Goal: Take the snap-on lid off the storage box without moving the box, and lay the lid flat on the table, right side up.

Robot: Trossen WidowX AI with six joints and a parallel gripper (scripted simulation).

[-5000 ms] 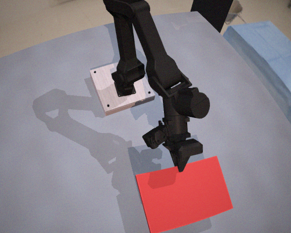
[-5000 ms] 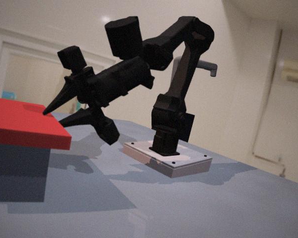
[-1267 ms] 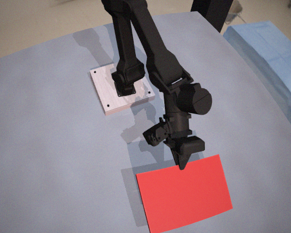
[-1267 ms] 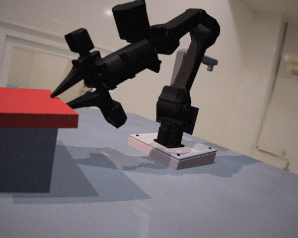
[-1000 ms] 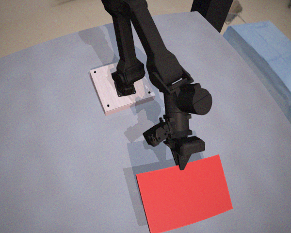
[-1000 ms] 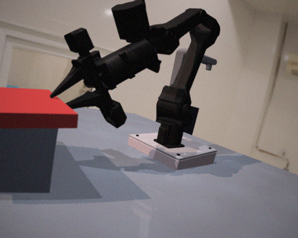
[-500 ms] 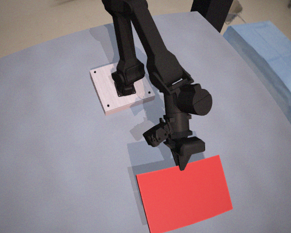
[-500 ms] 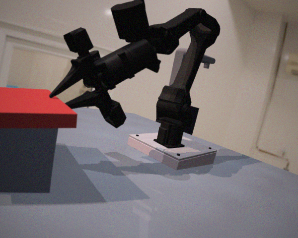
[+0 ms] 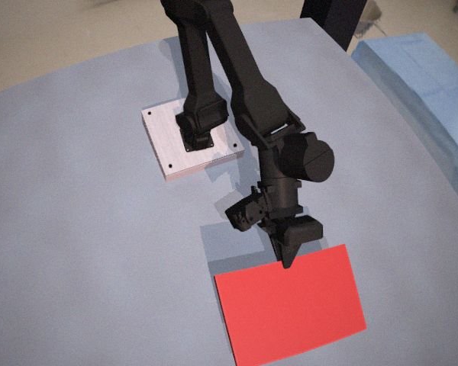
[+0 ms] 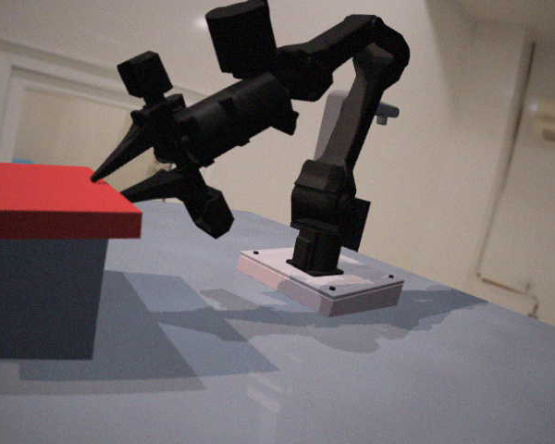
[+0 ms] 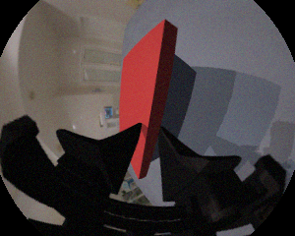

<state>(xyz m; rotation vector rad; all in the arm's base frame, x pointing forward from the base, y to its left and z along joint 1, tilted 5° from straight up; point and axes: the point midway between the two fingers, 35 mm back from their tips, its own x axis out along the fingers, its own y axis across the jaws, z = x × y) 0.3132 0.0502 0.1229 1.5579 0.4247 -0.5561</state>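
My gripper tip is 8 cm short of the red lid and 1 cm to the left of it. Round my gripper tip: storage box: 7 cm ahead, 6 cm below.
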